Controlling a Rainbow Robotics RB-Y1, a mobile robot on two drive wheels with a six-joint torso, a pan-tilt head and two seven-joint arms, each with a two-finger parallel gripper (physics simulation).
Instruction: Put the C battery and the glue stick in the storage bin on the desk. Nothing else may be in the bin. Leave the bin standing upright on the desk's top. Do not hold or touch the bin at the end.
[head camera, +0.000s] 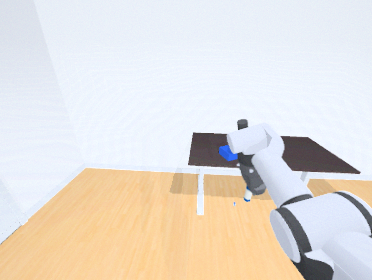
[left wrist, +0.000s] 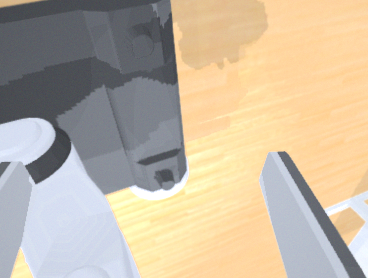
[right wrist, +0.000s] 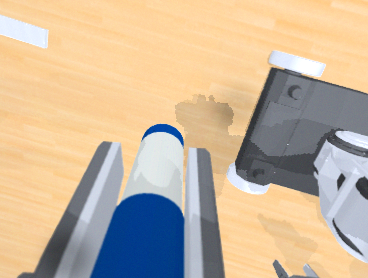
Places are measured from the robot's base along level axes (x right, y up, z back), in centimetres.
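Pixels of known places: left gripper, fingertip midpoint: (left wrist: 150, 170) (right wrist: 290, 263); right gripper, fingertip midpoint: (head camera: 253, 190) (right wrist: 155, 160).
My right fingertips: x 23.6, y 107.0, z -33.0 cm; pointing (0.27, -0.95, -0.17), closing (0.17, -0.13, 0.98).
Observation:
For each thing: its top centre in the pictures, then the offset to it from my right fingertips. Level surfaces: height alone.
- blue storage bin, middle of its top: (head camera: 228, 149) dy -27.5, dx +8.9, dz -84.9 cm
- glue stick, middle of its top: (head camera: 252, 179) dy +5.7, dx -1.7, dz +0.3 cm
- white thing, middle of its top: (head camera: 234, 203) dy -104.2, dx +26.7, dz -89.0 cm
- dark desk, its level: dy -35.0 cm
The blue storage bin (head camera: 228, 152) stands on the dark desk top, partly hidden by my right arm; its inside cannot be made out. My right gripper (head camera: 248, 188) (right wrist: 155, 160) is shut on the glue stick (head camera: 247, 194) (right wrist: 155, 172), a blue and white cylinder with a blue end, which points down between the fingers. In the head camera it appears in front of the desk and lower than the bin. My left gripper (left wrist: 150, 170) (right wrist: 293, 270) is open and empty. A tiny blue and white thing (head camera: 234, 203) lies on the floor, too small to identify surely as the C battery.
The dark desk (head camera: 204, 150) stands near the white wall, with a white leg (head camera: 200, 192) at its left. My dark wheeled base (left wrist: 145, 110) (right wrist: 280, 125) shows in both wrist views. A white strip (right wrist: 25, 31) lies at the upper left of the right wrist view.

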